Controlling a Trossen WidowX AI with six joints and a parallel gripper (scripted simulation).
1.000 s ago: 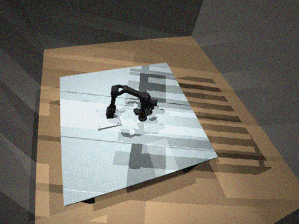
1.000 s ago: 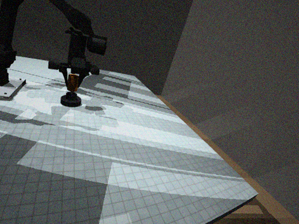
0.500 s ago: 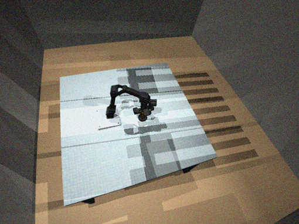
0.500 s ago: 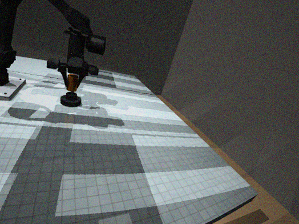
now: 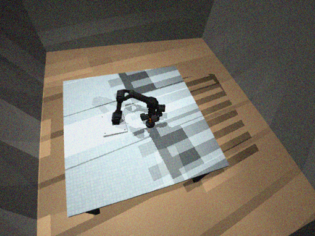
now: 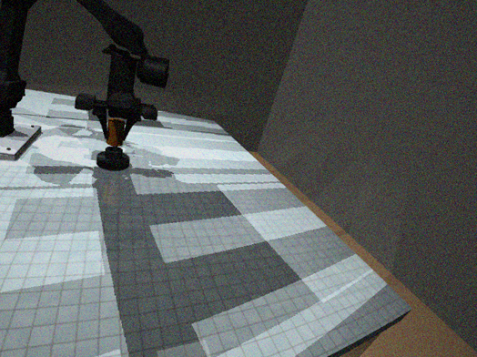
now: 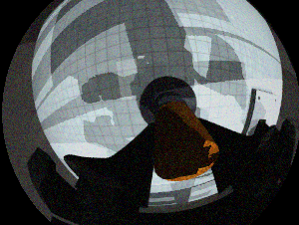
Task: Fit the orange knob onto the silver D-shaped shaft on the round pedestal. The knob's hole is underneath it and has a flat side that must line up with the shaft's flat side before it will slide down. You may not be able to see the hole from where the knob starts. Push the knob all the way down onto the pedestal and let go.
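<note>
My gripper tip is 4 cm above the dark round pedestal. Round my gripper tip: orange knob 3 cm above.
</note>
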